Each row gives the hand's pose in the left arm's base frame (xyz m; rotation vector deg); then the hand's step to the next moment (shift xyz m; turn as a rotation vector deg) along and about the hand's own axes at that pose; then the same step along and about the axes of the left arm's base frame.
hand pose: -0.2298 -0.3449 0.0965 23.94 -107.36 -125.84
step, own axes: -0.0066 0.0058 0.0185 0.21 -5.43 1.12
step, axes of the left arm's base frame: -0.0005 0.0185 0.0089 -0.52 1.83 -5.21
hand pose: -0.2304 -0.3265 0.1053 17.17 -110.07 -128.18
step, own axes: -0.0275 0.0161 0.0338 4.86 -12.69 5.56
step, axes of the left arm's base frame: 0.0176 0.0370 0.0219 -6.21 5.93 -11.91
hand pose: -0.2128 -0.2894 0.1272 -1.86 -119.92 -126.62
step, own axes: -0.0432 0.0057 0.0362 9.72 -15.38 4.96
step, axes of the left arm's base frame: 0.0416 0.0382 0.0042 -11.24 5.20 -14.22
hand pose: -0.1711 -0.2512 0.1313 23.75 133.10 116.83
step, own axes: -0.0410 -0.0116 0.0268 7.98 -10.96 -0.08
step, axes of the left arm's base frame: 0.0425 0.0160 -0.0216 -9.72 0.42 -9.45
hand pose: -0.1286 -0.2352 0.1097 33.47 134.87 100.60
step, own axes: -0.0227 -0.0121 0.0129 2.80 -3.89 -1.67
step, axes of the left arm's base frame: 0.0225 -0.0003 -0.0179 -3.98 -1.32 -2.86
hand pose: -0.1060 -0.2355 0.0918 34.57 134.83 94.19
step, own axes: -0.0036 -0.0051 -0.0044 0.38 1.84 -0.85
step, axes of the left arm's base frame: 0.0004 -0.0068 -0.0034 -0.29 -0.01 2.04
